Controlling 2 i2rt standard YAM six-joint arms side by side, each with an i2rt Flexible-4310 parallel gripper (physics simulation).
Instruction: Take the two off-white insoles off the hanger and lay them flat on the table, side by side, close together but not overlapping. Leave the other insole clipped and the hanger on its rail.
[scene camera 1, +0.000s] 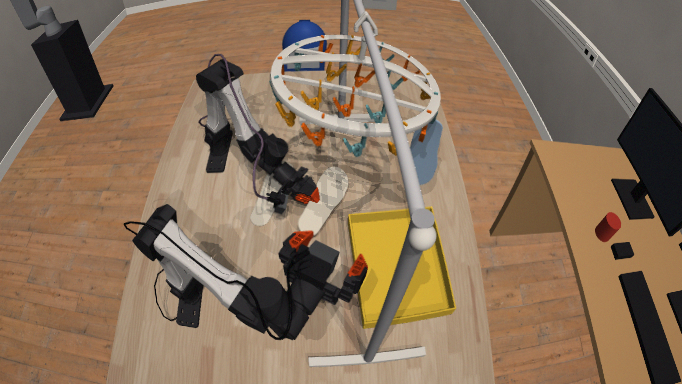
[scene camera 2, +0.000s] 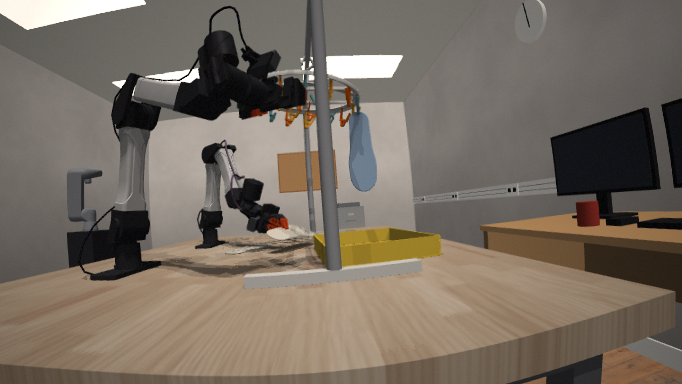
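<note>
One off-white insole (scene camera 1: 261, 212) (scene camera 2: 241, 250) lies on the table, partly hidden by the left arm. The other off-white insole (scene camera 1: 325, 202) (scene camera 2: 284, 233) is slightly tilted, low over the table, to the right of the first in scene camera 1; a gap shows between them. My left gripper (scene camera 1: 313, 196) (scene camera 2: 283, 223) is shut on its side edge. My right gripper (scene camera 1: 330, 252) (scene camera 2: 278, 104) is open and empty, high above the table. The blue insole (scene camera 1: 426, 157) (scene camera 2: 362, 155) hangs clipped from the round white hanger (scene camera 1: 382, 130), which hangs on the grey rail (scene camera 1: 392, 100).
A yellow tray (scene camera 1: 385, 240) (scene camera 2: 390, 247) stands on the table beside the stand's post (scene camera 1: 390, 305) (scene camera 2: 327, 190). The white stand foot (scene camera 1: 395, 356) (scene camera 2: 380, 269) lies at the near end in scene camera 2. Empty clips hang from the hanger above the left arm's side.
</note>
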